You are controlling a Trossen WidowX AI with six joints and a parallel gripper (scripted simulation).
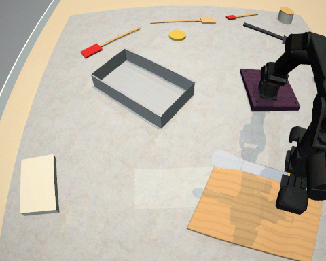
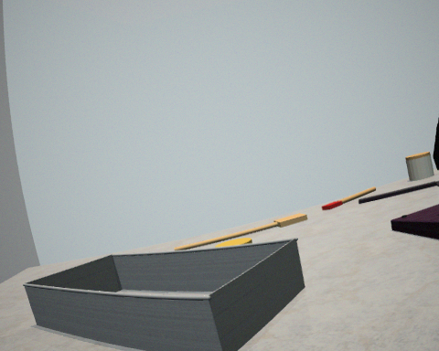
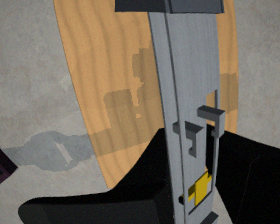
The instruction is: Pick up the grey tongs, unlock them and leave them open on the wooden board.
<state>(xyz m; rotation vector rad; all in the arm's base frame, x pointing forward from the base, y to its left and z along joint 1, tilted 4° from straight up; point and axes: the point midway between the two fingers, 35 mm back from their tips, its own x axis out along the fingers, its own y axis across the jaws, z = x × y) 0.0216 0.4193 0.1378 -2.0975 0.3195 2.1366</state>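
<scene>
My gripper tip is 15 cm above the wooden board. Round my gripper tip: cream block 64 cm ahead, 4 cm to the left, 14 cm below; yellow lock piece 1 cm ahead, 4 cm above; roasting tin 41 cm ahead, 37 cm to the right, 13 cm below.
</scene>
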